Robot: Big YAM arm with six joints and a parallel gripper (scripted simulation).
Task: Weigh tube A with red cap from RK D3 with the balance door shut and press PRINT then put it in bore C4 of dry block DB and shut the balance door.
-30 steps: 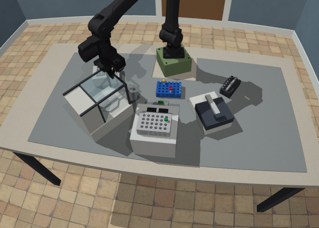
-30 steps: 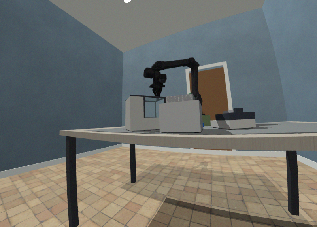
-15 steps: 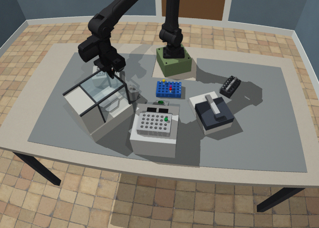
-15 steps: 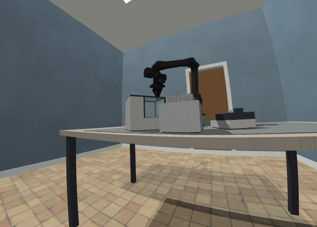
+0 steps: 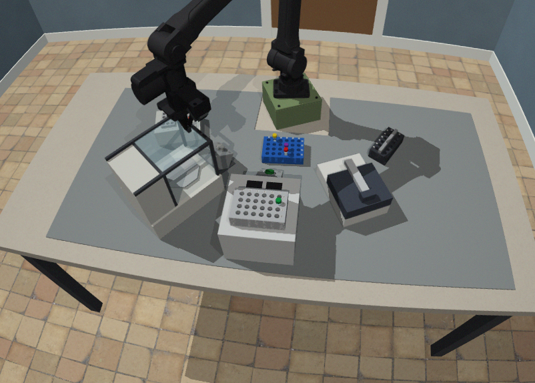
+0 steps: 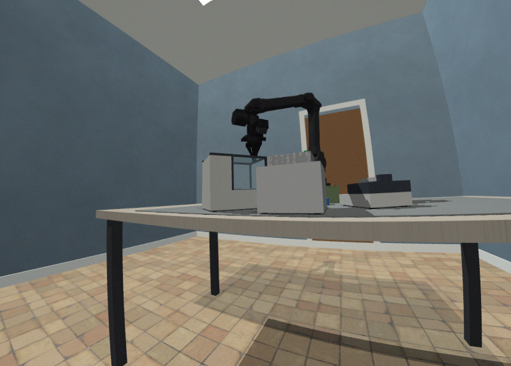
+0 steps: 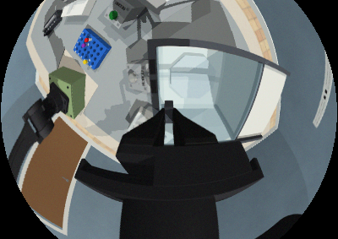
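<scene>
The balance door lies 2 cm to the right of my hand, 2 cm ahead of it and 1 cm below it. From my hand the other things lie so: blue tube rack RK (25 cm to the left, 21 cm below, 10 cm behind); grey well block (21 cm ahead, 19 cm to the left, 7 cm below); spectrophotometer SP (45 cm to the left, 16 cm below, 6 cm ahead).
</scene>
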